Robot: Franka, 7 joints.
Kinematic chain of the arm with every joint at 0, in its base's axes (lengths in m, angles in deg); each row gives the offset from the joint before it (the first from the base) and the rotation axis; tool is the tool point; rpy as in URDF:
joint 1: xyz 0 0 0.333 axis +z
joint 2: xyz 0 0 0 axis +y
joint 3: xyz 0 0 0.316 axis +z
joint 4: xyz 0.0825 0 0 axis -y
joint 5: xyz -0.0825 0 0.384 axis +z
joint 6: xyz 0 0 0 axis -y
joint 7: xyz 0.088 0 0 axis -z
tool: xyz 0 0 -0.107 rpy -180 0 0
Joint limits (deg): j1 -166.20..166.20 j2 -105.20..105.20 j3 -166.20..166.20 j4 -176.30..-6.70 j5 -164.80..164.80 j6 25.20..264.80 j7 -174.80..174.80
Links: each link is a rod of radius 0.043 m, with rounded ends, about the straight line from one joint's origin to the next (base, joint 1, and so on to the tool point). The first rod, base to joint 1, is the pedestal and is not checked.
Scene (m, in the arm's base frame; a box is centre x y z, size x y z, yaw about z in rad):
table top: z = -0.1
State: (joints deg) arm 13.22 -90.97 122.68 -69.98 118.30 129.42 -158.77
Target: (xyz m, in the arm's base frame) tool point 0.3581 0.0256 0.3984
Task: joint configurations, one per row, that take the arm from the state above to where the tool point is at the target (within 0.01 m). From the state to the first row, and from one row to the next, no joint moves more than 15 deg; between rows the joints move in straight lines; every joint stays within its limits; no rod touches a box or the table.
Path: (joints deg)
1: 0.53 -91.70 116.27 -84.86 118.56 132.75 -158.77
2: -12.16 -92.42 109.85 -99.75 118.83 136.08 -158.77
3: -24.84 -93.15 103.44 -114.63 119.09 139.41 -158.77
4: -37.53 -93.87 97.03 -129.51 119.36 142.74 -158.77
5: -50.22 -94.60 90.61 -144.40 119.62 146.07 -158.77
6: -62.91 -95.32 84.20 -159.28 119.89 149.40 -158.77

